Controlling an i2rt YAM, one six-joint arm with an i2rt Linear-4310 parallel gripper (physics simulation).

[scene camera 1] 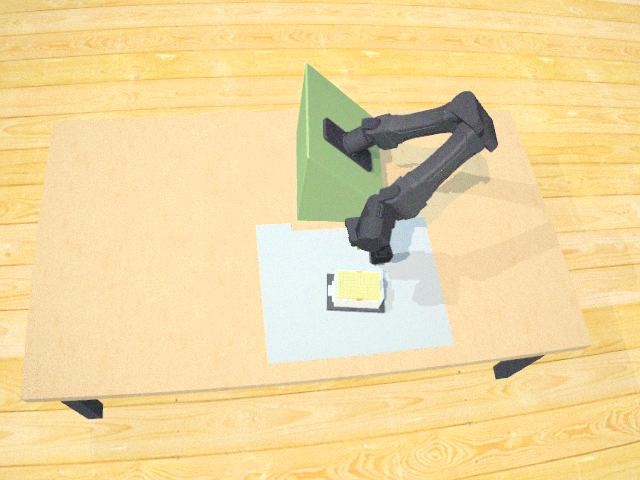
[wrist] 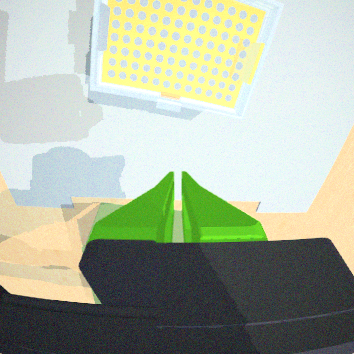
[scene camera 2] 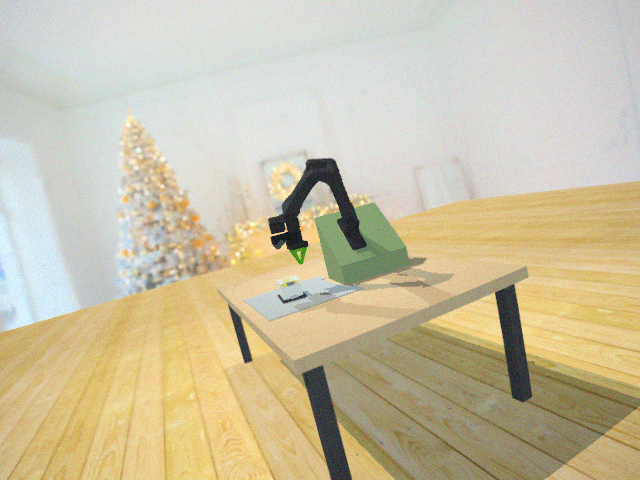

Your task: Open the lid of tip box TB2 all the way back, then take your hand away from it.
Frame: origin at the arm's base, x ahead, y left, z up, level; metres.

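Where they show: gripper, fingertip midpoint: (scene camera 1: 358, 247) (wrist: 177, 179) (scene camera 2: 301, 264); arm's base, link origin: (scene camera 1: 346, 146) (scene camera 2: 351, 233).
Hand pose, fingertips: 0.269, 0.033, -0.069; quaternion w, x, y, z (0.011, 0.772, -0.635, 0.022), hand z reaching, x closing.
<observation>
Each offset is from my fingertips to the top centre of the thing, as dx, dy, dz. "spot": to the spot under its first point. Level surfaces: height alone.
The tip box @(+0.078, +0.010, -0.048) (scene camera 1: 359, 285) (scene camera 2: 290, 290) (wrist: 175, 50), with a yellow holed rack and a whitish, see-through body, stands on the pale mat. Its clear lid appears to lie shut over the yellow rack; the lid's edges are hard to make out. A small orange mark and a clear tab show at the middle of the side nearest the fingers. No TB2 lettering can be read. My gripper (scene camera 2: 301, 262) (wrist: 177, 179) has its green fingers shut, with a thin gap and nothing between them. It hangs above the mat, apart from the box, on the green block's side. In scene camera 1 the arm mostly hides the fingers.
The pale mat @(dz -0.125) (scene camera 1: 289, 320) (scene camera 2: 268, 311) (wrist: 300, 150) lies on the wooden table @(dz -0.128) (scene camera 1: 155, 258) (scene camera 2: 330, 341). A dark base @(spot: +0.117, -0.060, -0.117) (scene camera 1: 330, 305) shows under the box. The large green wedge block (scene camera 1: 330, 191) (scene camera 2: 382, 227) carries the arm behind the mat.
</observation>
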